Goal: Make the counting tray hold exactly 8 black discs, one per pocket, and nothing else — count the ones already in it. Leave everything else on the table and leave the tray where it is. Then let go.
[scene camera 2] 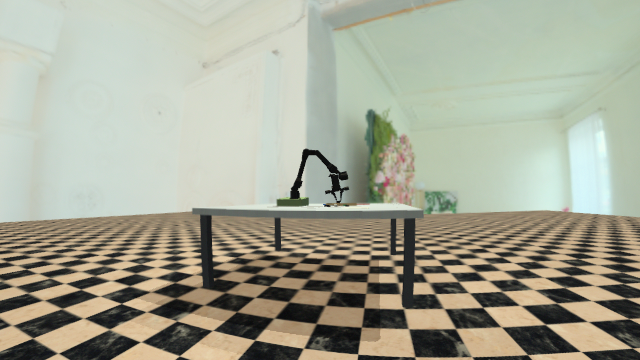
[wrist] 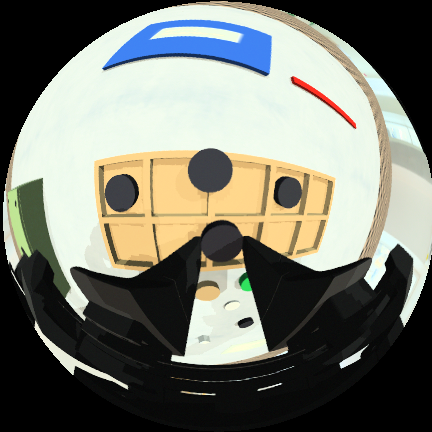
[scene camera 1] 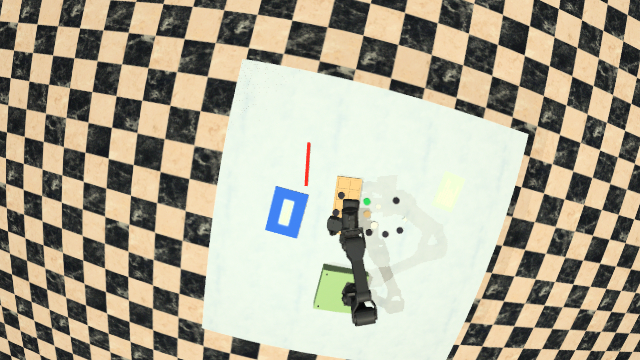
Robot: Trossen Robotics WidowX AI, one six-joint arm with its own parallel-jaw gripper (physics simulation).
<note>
In view: the gripper (wrist: 221, 241) and a tan counting tray (wrist: 169, 210).
</note>
